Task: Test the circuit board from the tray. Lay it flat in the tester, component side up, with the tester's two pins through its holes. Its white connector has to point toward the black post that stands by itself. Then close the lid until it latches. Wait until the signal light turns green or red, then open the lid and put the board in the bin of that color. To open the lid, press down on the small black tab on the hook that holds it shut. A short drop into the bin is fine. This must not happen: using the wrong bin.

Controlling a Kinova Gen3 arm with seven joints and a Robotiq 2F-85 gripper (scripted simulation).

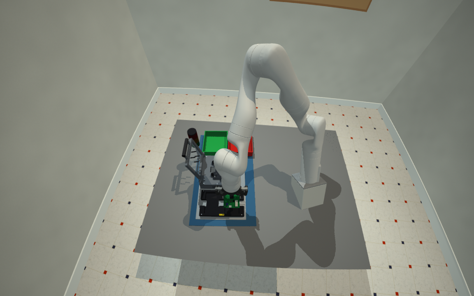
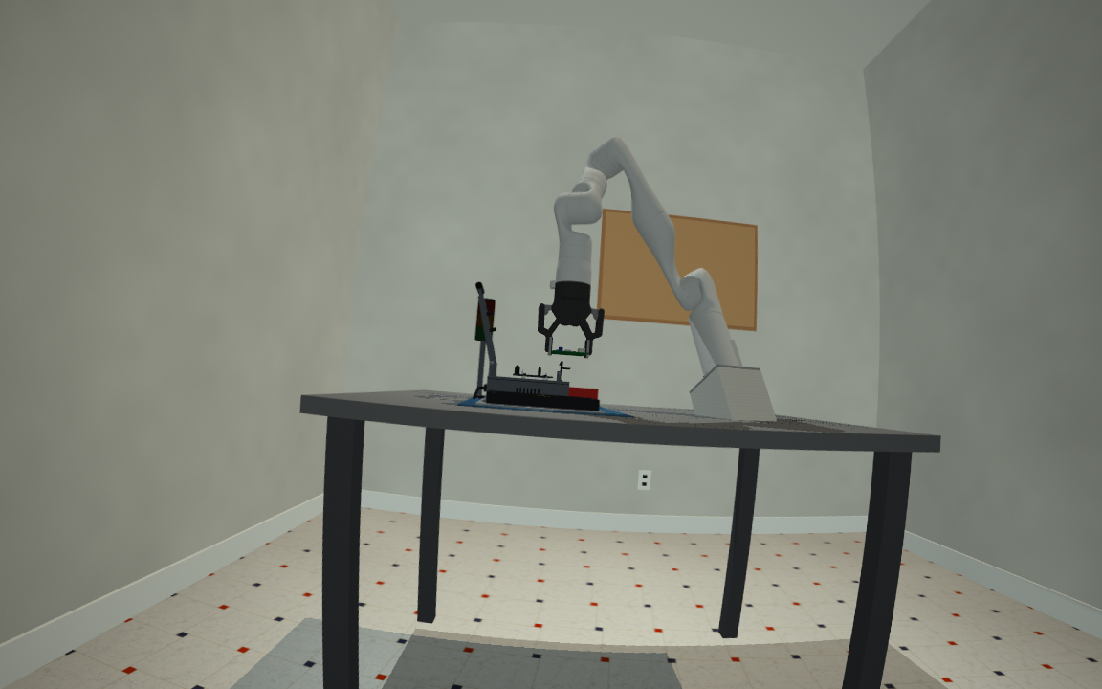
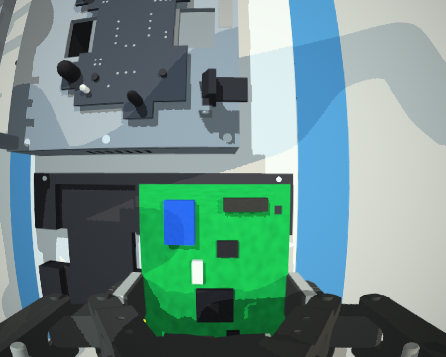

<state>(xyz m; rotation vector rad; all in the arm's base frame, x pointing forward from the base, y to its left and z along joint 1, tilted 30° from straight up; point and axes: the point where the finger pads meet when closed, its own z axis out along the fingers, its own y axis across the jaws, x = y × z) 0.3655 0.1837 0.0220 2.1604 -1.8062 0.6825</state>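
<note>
Now: hand 200 mm short of the tester lid, 140 mm to the left of it and 60 mm below it. The rest, counted from my hand: green bin 350 mm to the right, 150 mm ahead, 110 mm below; then red bin 370 mm to the right, 110 mm below; then green circuit board right at my hand.
</note>
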